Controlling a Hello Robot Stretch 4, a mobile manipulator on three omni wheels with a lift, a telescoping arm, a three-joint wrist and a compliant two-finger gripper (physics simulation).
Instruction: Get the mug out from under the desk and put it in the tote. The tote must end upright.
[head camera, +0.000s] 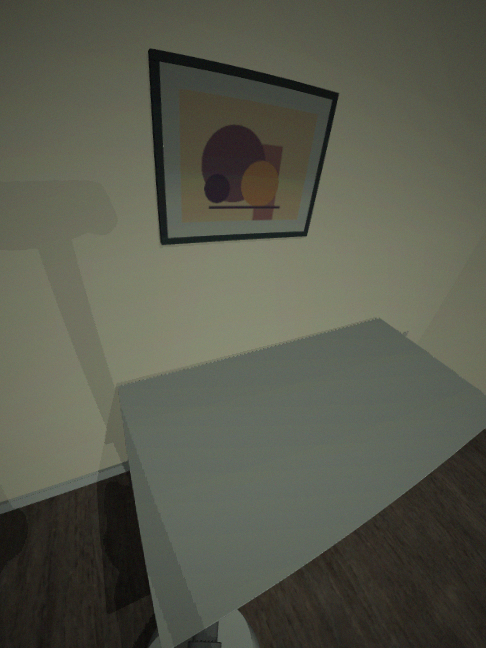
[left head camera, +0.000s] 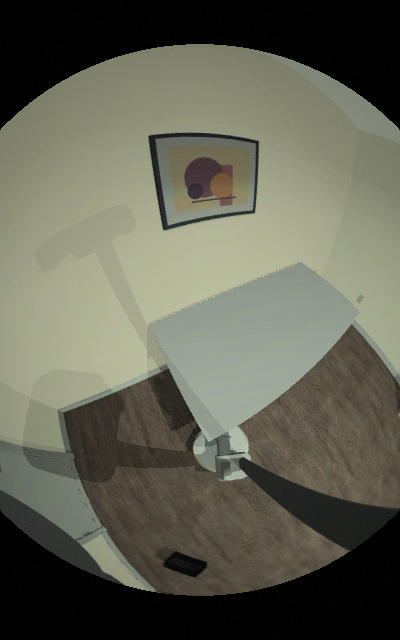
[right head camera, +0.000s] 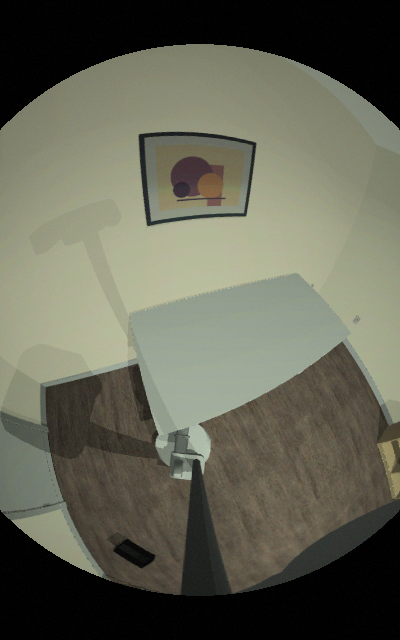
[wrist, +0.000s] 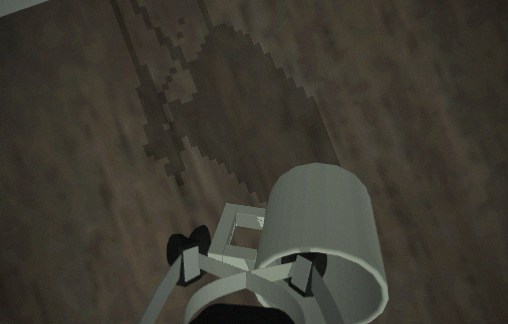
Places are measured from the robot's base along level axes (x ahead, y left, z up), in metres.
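Pixels of known places: gripper, fingertip midpoint: (wrist: 248, 249).
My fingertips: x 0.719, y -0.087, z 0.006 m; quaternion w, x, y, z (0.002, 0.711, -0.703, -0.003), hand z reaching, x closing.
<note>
Behind a point stands the place of what it marks.
The white mug (wrist: 320, 210) @[x 0.759, y -0.128, z 0.063 m] shows in the wrist view at lower right, tilted, its open rim toward the camera and its handle to the left. My gripper (wrist: 248, 249) @[x 0.719, y -0.087, z 0.006 m] has its fingers partly closed around the handle side. The right fingertip is inside the mouth and the left fingertip is against or very near the handle's outer side; it looks shut on the mug, though contact is hard to see. The grey desk (head camera: 292, 434) @[x 0.595, y -0.253, z 0.693 m] (left head camera: 260, 340) @[x 0.580, y -0.246, z 0.693 m] (right head camera: 240, 345) @[x 0.588, y -0.291, z 0.693 m] hides the mug and gripper from the head views. A small black open box, apparently the tote (left head camera: 185, 564) (right head camera: 134, 552), stands upright on the floor.
My pale round base (left head camera: 240, 442) @[x 0.021, y -0.142, z 0.186 m] (right head camera: 202, 442) @[x 0.037, y -0.139, z 0.186 m] is at the desk's near corner. A wall with a framed picture (head camera: 235, 157) @[x 0.951, y 0.026, z 1.484 m] (left head camera: 205, 180) @[x 0.953, y 0.023, z 1.444 m] (right head camera: 197, 177) @[x 0.962, y 0.002, z 1.455 m] is behind the desk. A tan open-fronted unit (right head camera: 384, 465) @[x -0.763, y -2.499, z -0.007 m] is at the right edge of the right head view.
</note>
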